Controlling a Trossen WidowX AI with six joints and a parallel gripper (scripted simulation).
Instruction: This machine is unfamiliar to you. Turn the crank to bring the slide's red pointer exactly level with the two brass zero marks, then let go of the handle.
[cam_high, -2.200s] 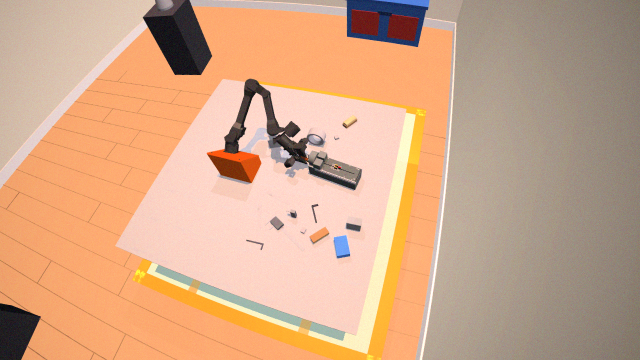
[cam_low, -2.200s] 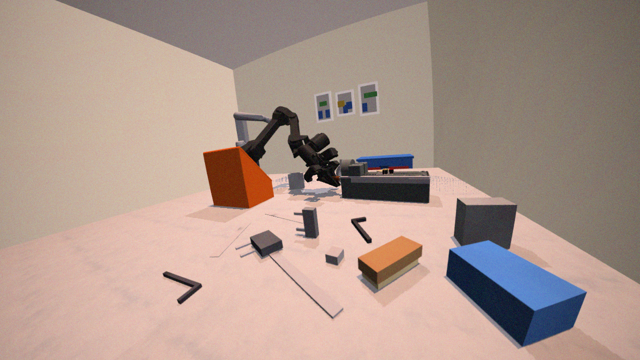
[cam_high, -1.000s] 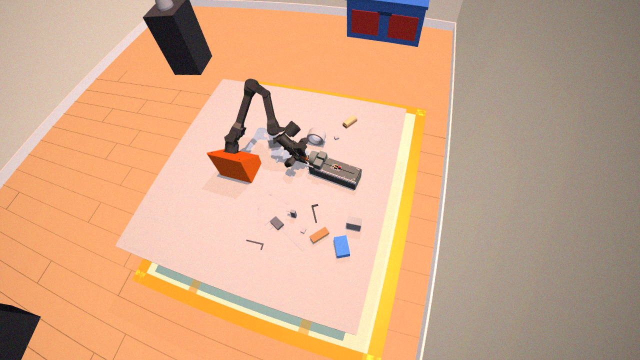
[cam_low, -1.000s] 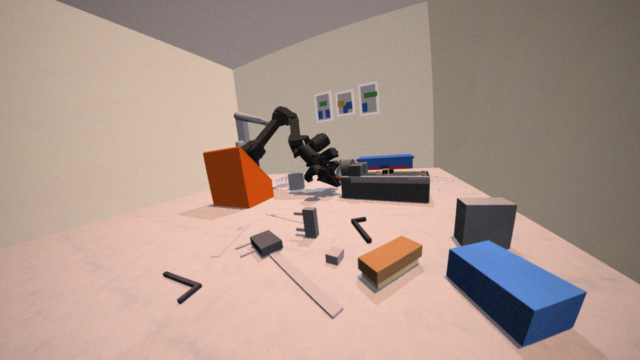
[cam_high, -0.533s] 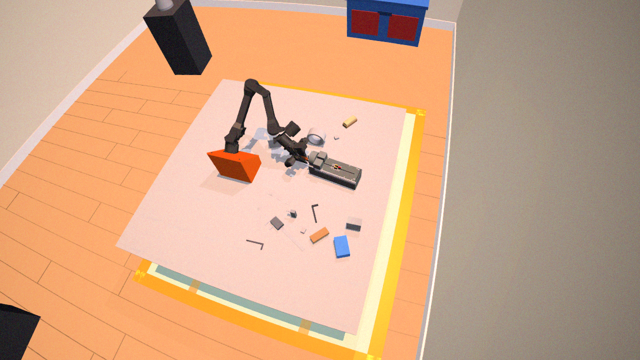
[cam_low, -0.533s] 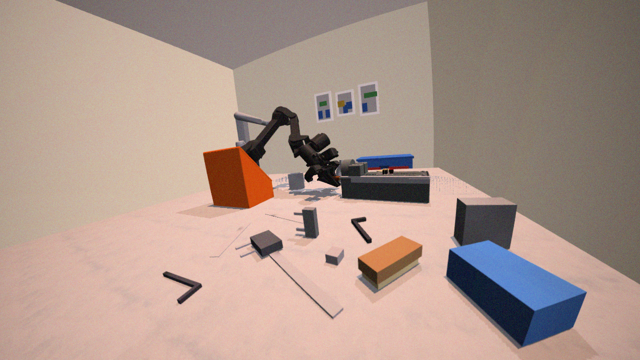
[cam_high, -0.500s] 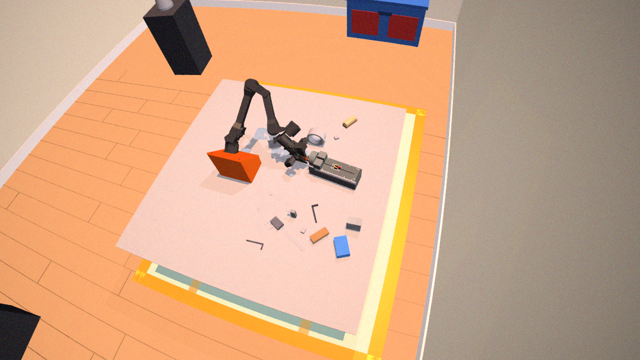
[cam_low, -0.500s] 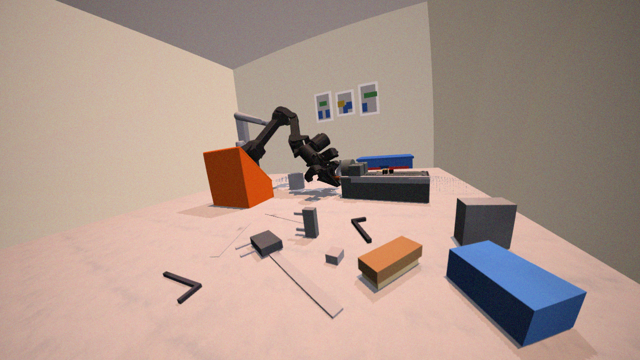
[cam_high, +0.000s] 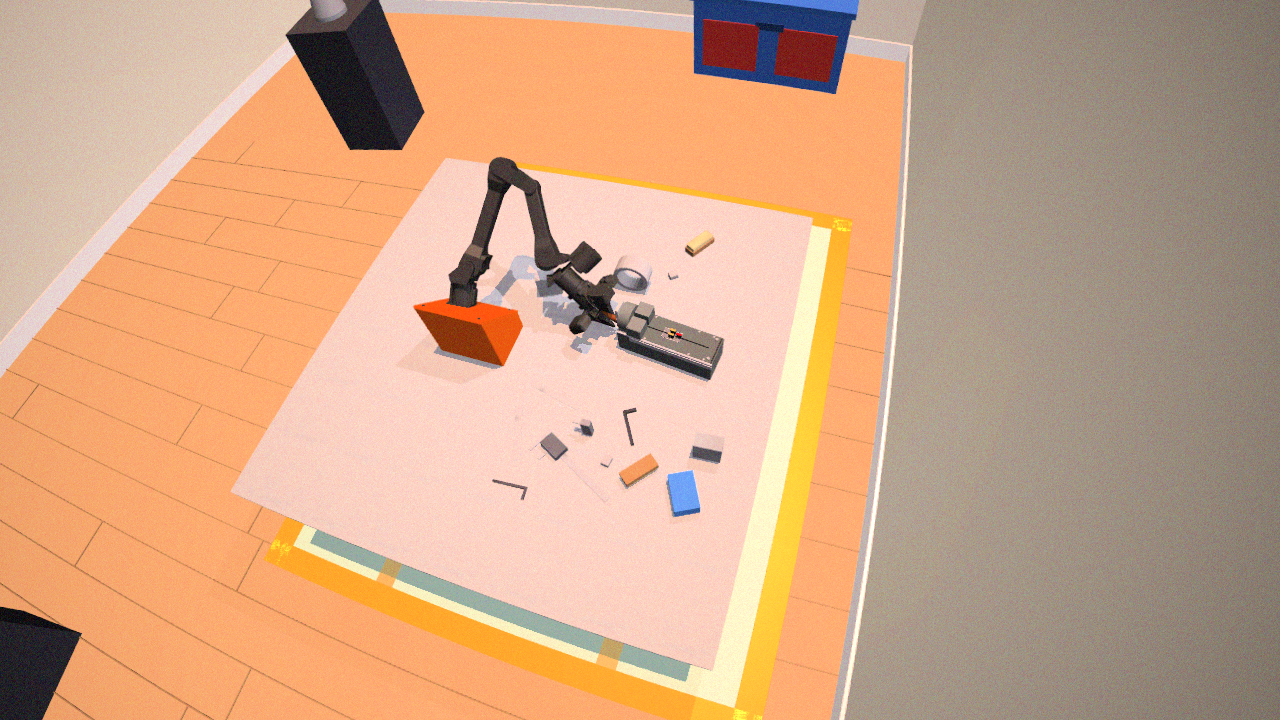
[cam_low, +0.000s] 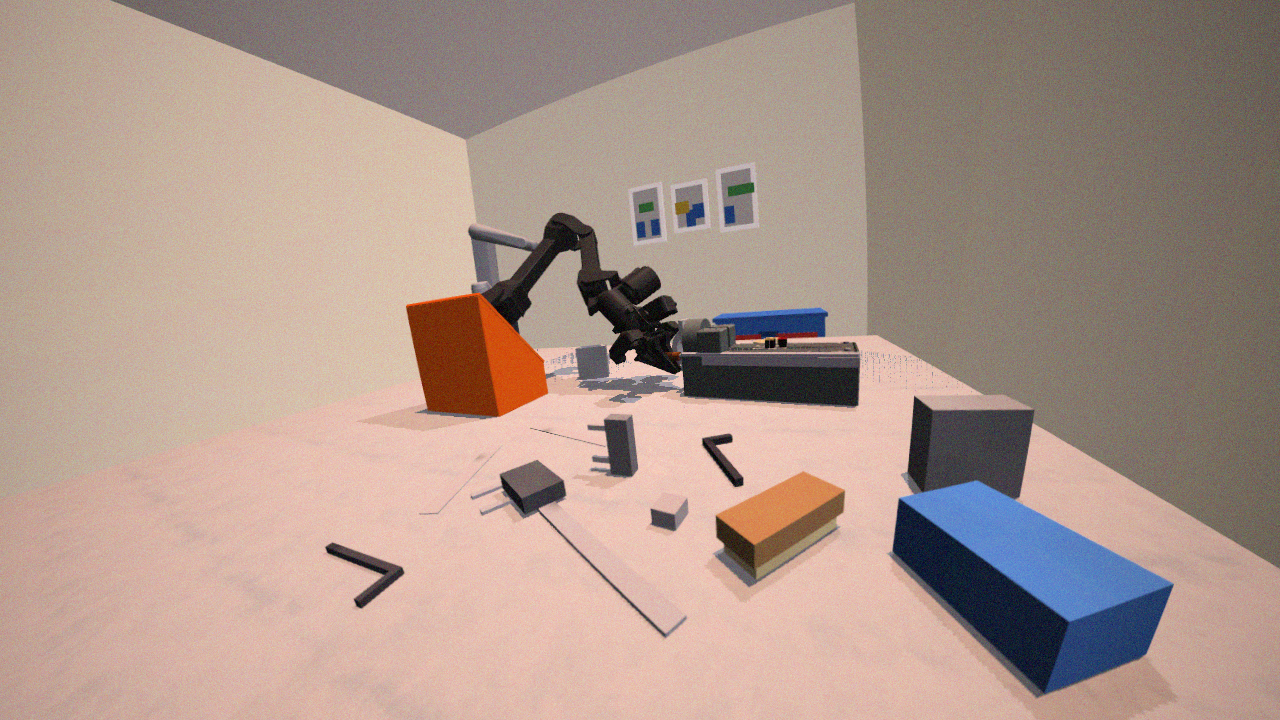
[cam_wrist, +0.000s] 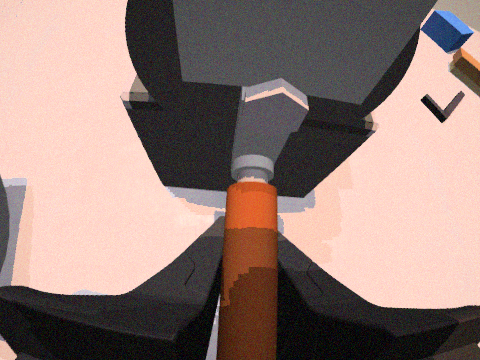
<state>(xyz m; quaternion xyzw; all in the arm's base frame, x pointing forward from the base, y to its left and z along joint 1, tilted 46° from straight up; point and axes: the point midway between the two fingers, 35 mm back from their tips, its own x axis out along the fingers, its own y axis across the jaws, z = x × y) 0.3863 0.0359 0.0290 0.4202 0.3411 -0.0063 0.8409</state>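
The crank handle is 2 cm behind my gripper tip, 1 cm to the left of it and 3 cm above it. Round my gripper tip: red pointer 18 cm ahead, 5 cm to the right, 5 cm above; blue block 24 cm ahead, 43 cm to the right, 1 cm below.
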